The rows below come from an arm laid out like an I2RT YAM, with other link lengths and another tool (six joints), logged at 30 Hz.
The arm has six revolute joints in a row. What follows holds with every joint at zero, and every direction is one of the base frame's.
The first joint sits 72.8 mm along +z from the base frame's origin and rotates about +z.
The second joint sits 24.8 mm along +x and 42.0 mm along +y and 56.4 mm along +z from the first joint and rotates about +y.
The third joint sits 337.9 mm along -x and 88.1 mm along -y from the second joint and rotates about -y.
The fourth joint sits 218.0 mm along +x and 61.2 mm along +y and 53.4 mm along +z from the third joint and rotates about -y.
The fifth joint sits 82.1 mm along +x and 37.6 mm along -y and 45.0 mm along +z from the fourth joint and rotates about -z.
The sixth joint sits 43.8 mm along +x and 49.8 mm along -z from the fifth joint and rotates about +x.
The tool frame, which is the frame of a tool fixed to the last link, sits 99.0 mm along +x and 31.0 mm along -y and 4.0 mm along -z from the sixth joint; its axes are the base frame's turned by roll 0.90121, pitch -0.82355 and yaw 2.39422 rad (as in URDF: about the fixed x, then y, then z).
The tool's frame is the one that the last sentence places.
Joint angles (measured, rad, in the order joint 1, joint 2, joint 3, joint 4, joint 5, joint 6), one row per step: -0.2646 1.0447 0.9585 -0.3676 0.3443 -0.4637; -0.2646 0.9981 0.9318 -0.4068 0.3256 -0.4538; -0.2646 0.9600 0.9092 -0.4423 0.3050 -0.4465; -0.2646 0.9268 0.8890 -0.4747 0.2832 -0.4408; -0.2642 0.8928 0.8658 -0.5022 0.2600 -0.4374; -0.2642 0.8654 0.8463 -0.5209 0.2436 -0.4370; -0.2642 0.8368 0.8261 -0.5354 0.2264 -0.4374; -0.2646 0.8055 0.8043 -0.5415 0.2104 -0.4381; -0.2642 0.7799 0.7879 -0.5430 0.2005 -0.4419; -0.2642 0.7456 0.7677 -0.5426 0.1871 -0.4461; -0.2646 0.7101 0.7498 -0.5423 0.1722 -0.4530; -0.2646 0.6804 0.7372 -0.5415 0.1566 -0.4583; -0.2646 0.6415 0.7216 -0.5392 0.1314 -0.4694
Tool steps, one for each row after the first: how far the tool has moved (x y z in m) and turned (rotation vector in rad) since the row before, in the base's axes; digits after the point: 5 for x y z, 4 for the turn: -0.01366 0.00603 -0.00831 0.0203 0.0111 0.0125; -0.01088 0.00558 -0.00838 0.0198 0.0130 0.0150; -0.00922 0.00534 -0.00822 0.0194 0.0131 0.0165; -0.00879 0.00555 -0.00864 0.0180 0.0115 0.0189; -0.00691 0.00409 -0.00673 0.0112 0.0081 0.0139; -0.00656 0.00413 -0.00621 0.0099 0.0037 0.0149; -0.00629 0.00383 -0.00498 0.0066 -0.0051 0.0136; -0.00469 0.00276 -0.00283 0.0000 -0.0072 0.0108; -0.00585 0.00349 -0.00285 -0.0005 -0.0140 0.0137; -0.00567 0.00362 -0.00194 -0.0030 -0.0164 0.0159; -0.00421 0.00339 -0.00080 -0.0018 -0.0172 0.0162; -0.00481 0.00500 -0.00062 -0.0047 -0.0236 0.0274
